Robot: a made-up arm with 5 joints.
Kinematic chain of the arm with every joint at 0, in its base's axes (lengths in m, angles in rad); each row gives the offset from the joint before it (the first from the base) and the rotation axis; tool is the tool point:
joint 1: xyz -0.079 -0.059 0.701 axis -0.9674 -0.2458 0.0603
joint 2: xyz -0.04 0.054 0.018 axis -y
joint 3: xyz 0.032 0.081 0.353 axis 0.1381 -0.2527 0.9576
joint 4: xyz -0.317 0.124 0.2 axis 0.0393 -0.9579 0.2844
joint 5: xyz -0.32 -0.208 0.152 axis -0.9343 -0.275 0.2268
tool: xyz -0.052 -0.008 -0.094
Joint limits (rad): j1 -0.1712..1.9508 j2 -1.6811..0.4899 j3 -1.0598..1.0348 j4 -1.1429..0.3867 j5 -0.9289..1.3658
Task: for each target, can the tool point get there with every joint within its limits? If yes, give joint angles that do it. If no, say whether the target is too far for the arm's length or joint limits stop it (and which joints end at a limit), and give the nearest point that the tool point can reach.
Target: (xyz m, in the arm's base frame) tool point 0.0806 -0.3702 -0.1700
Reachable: no: joint limits stop it (at a limit: joint 1, joint 2, joint 3, joint 4) | nearest point -0.5797 -0.1349 -0.1704 | short by 0.701 m
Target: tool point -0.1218 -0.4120 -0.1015
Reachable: no: joint limits stop it (at a limit: joint 1, joint 2, joint 3, joint 4) | nearest point -0.5847 -0.1441 -0.1545 | short by 0.538 m
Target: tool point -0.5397 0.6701 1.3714
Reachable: yes | joints 0.6117 -0.1855 -0.0498 -0.9930 -0.6474
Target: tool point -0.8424 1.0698 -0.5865
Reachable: no: too far | nearest point -0.5652 0.6374 -0.0963 | short by 0.710 m
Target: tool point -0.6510 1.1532 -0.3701
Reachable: no: too far | nearest point -0.4775 0.7576 -0.0224 | short by 0.555 m
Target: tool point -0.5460 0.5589 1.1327
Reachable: yes | joints 1.4824 -0.4579 0.7824 -0.4211 0.0260
